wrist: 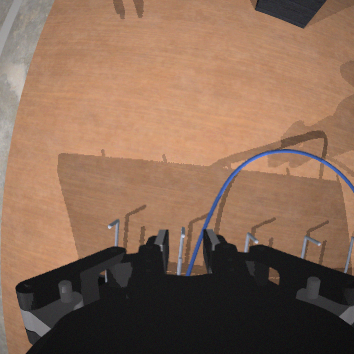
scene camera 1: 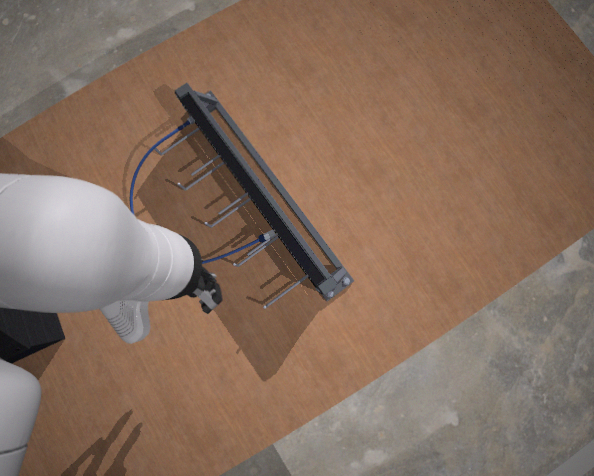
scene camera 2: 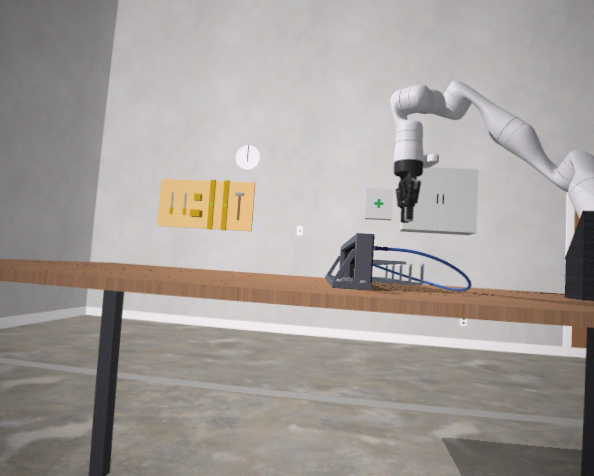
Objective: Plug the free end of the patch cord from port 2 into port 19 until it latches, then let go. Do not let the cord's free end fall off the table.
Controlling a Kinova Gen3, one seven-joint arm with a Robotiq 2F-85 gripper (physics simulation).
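Frame: origin at the arm's base, x right, y ahead, z up, level; centimetres.
Where they show: gripper, fingertip midpoint: (wrist: pixel 185 241) (scene camera 1: pixel 204 271) (scene camera 2: pixel 406 222).
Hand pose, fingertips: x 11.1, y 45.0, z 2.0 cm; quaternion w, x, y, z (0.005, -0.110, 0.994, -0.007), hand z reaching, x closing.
Each offset is from my fingertips to the top centre of the thing.
The blue patch cord (scene camera 1: pixel 132 185) (scene camera 2: pixel 469 280) (wrist: pixel 285 150) loops out from the dark patch panel @(dx -11.2, dy +10.2, dz -6.8 cm) (scene camera 1: pixel 250 185) (scene camera 2: pixel 365 260) and back. One end plug @(dx -29.5, dy +8.7, dz -8.6 cm) (scene camera 1: pixel 185 125) sits at the panel near its upper left end in scene camera 1. The other end plug @(dx -1.9, dy +11.0, dz -10.0 cm) (scene camera 1: pixel 265 237) sits at the panel front nearer its lower right end. Port numbers and latches are too small to read. My gripper (scene camera 1: pixel 209 300) (scene camera 2: pixel 407 220) (wrist: pixel 185 241) is partly open and empty, above and in front of the panel. The cord shows below, between the fingers in the wrist view.
Several thin metal cable hooks (scene camera 1: pixel 210 225) (scene camera 2: pixel 422 274) (wrist: pixel 117 232) stick out from the panel front, some beside the cord. The panel stands on the wooden table (scene camera 1: pixel 425 150) (scene camera 2: pixel 225 290) (wrist: pixel 125 75). A black base block (scene camera 1: pixel 35 332) (wrist: pixel 290 10) stands beyond the arm.
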